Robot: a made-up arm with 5 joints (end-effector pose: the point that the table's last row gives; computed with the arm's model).
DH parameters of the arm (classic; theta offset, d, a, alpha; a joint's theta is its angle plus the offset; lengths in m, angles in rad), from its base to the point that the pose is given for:
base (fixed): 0.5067 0 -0.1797 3.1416
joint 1: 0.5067 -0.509 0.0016 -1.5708
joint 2: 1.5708 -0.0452 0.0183 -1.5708
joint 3: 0 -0.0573 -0.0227 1.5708
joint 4: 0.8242 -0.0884 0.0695 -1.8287
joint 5: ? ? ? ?
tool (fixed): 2.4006 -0.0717 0 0
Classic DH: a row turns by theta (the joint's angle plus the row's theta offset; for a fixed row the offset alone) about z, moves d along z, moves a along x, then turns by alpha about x.
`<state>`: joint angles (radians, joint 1 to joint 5).
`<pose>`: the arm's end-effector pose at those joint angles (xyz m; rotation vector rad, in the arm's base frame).
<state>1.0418 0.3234 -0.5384 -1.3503 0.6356</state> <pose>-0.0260 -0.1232 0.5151 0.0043 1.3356 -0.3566</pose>
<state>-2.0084 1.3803 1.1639 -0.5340 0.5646</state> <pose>-0.2020 -0.0644 0.6167 -0.4013 -0.8104 0.1664</pose>
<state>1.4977 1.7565 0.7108 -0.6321 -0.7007</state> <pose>-0.0073 -0.1311 0.6596 -1.3407 -0.4241 -1.4946</pose>
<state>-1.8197 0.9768 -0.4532 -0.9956 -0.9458</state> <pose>-0.3510 -0.1097 0.6676 0.7118 0.2005 2.7723</pose>
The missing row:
joint 5: -0.6966 -0.1087 -0.0827 -2.2076
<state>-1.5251 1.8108 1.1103 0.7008 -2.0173</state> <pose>-0.3281 0.0243 0.4727 0.6924 2.4603 -1.3680</pose>
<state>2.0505 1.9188 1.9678 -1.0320 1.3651</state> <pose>-0.0716 -0.0564 0.5949 -0.8295 -0.4065 1.0745</pose>
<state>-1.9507 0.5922 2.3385 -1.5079 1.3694</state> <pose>-0.2288 -0.0398 0.6097 -1.4473 0.0342 -1.8817</pose>
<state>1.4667 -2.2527 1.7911 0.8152 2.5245</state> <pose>-0.0933 -0.1458 0.5759 -2.1640 1.0986 -0.5291</pose>
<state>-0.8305 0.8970 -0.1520 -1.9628 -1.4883</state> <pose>-0.2386 0.1550 0.6141 0.7887 0.9086 1.4972</pose>
